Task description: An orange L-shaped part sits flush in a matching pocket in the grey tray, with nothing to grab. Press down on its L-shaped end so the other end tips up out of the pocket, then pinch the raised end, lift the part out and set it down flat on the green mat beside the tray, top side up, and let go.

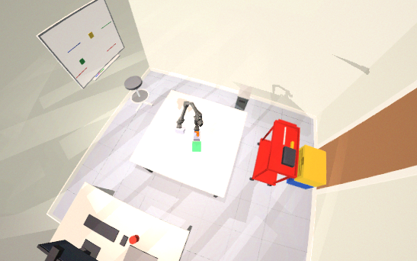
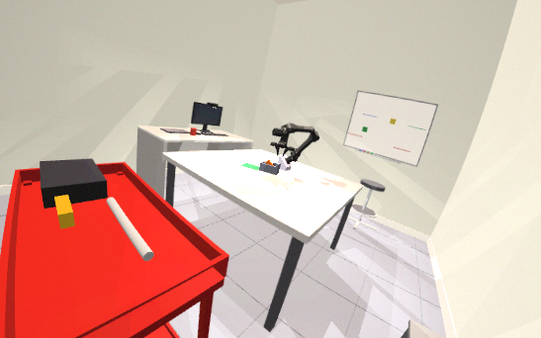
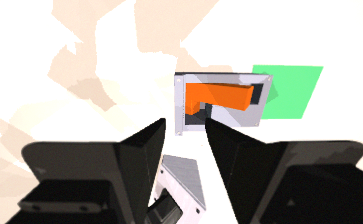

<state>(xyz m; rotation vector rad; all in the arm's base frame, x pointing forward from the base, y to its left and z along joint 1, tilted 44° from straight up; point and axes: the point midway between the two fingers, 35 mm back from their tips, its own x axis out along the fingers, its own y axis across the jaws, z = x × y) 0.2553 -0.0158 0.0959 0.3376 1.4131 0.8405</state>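
The orange L-shaped part lies 1 cm ahead of my gripper tip, 4 cm to the right of it and 10 cm below it. Round my gripper tip: green mat 6 cm ahead, 21 cm to the right, 16 cm below.
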